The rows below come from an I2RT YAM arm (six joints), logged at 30 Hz.
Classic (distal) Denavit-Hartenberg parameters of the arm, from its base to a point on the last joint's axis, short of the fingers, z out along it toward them. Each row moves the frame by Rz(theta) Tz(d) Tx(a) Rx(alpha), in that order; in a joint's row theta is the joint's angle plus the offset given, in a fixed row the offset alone. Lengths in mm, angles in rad.
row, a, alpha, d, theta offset
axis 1, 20, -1.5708, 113.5, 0
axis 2, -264, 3.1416, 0, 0
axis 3, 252.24, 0, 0, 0.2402
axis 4, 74, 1.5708, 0, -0.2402
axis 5, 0, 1.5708, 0, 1.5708
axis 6, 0, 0, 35.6, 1.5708
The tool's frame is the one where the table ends.
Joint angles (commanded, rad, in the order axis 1, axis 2, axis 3, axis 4, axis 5, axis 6), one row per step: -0.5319, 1.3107, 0.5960, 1.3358, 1.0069, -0.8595; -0.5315, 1.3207, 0.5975, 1.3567, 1.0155, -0.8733; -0.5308, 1.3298, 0.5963, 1.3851, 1.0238, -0.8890; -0.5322, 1.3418, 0.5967, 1.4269, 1.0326, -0.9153; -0.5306, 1.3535, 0.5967, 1.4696, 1.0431, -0.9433; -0.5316, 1.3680, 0.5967, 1.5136, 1.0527, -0.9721; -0.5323, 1.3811, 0.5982, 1.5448, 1.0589, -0.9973; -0.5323, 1.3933, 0.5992, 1.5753, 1.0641, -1.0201; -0.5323, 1.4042, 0.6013, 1.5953, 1.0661, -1.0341; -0.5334, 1.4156, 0.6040, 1.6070, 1.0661, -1.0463; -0.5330, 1.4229, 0.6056, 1.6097, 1.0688, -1.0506; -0.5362, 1.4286, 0.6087, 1.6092, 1.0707, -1.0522; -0.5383, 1.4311, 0.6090, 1.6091, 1.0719, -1.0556; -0.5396, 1.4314, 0.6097, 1.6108, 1.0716, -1.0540; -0.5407, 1.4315, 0.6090, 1.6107, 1.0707, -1.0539
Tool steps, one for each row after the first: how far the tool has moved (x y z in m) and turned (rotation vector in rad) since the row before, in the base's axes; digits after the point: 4 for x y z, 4 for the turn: 0.0006, -0.0004, -0.0005, -0.0011, -0.0002, -0.0109; -0.0001, 0.0001, -0.0005, -0.0038, -0.0033, -0.0109; -0.0005, -0.0003, 0.0002, -0.0084, -0.0040, -0.0167; -0.0003, 0.0004, 0.0001, -0.0071, -0.0038, -0.0156; -0.0003, -0.0003, -0.0005, -0.0061, -0.0017, -0.0177; 0.0003, -0.0005, -0.0007, -0.0030, 0.0045, -0.0137; 0.0003, -0.0003, -0.0007, -0.0034, 0.0027, -0.0115; 0.0008, -0.0005, -0.0007, -0.0024, 0.0026, -0.0062; 0.0012, -0.0010, -0.0012, 0.0003, 0.0087, -0.0053; 0.0011, -0.0006, -0.0012, 0.0038, 0.0056, -0.0030; 0.0006, -0.0013, -0.0006, 0.0030, 0.0035, -0.0051; 0.0001, -0.0007, -0.0005, 0.0024, 0.0047, -0.0041; -0.0002, -0.0003, 0.0002, -0.0015, -0.0032, -0.0005; -0.0002, -0.0002, -0.0002, -0.0001, 0.0010, -0.0004
